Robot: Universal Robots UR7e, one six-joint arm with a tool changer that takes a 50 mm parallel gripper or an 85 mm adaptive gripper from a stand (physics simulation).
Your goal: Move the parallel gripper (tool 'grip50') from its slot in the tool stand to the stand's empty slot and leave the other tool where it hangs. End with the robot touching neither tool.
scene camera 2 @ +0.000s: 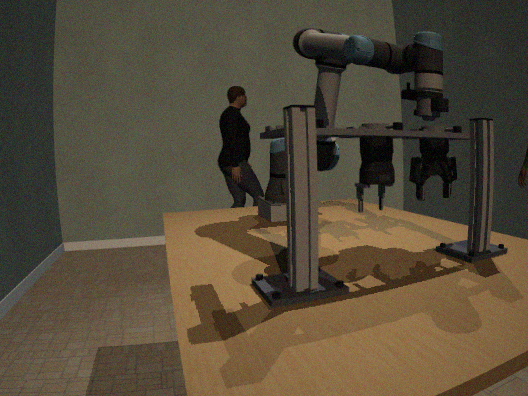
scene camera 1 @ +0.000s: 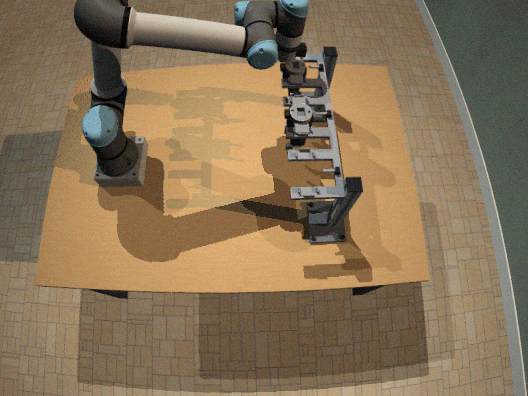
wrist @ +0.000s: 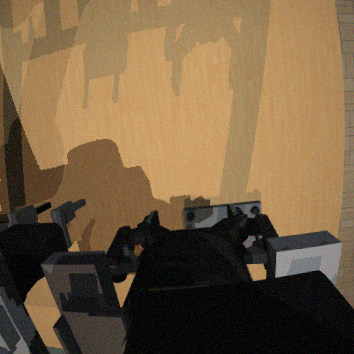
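Pixels of known places: hand at its tool point: (scene camera 2: 428, 116); arm's base at its link origin: (scene camera 2: 284, 199) (scene camera 1: 118, 157).
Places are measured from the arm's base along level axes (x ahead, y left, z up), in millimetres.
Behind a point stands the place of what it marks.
The arm's bare tool changer (scene camera 1: 288, 53) {x 603, y 84, z 302 mm} (scene camera 2: 424, 107) {x 615, y 84, z 283 mm} carries no gripper. It is close above the 85 mm adaptive gripper (scene camera 1: 296, 75) (scene camera 2: 433, 150) (wrist: 192, 255), which hangs in the stand's far end slot with its fingers apart; scene camera 2 shows a small gap between them. The parallel gripper (scene camera 1: 300, 121) (scene camera 2: 376, 160) (wrist: 35, 242) hangs in the middle slot, its two thin straight fingers pointing down and apart. The stand's empty slot is at the near end, between two fork arms (scene camera 1: 302, 155) {x 588, y -210, z 216 mm} (scene camera 1: 305, 193) {x 574, y -318, z 216 mm}. The changer's underside is hidden in the wrist view.
The tool stand's rear rail (scene camera 1: 336, 145) {x 688, y -193, z 216 mm} joins two posts (scene camera 1: 346, 202) {x 687, y -345, z 173 mm} (scene camera 2: 301, 200) {x 715, y -337, z 99 mm} (scene camera 2: 481, 185) {x 766, y 109, z 99 mm}. Its fork arms (wrist: 305, 255) {x 598, y 154, z 216 mm} flank the adaptive gripper. The stand is on the wooden table (scene camera 1: 215, 272) {x 296, y -432, z -66 mm}. A person (scene camera 2: 235, 135) stands beyond the table.
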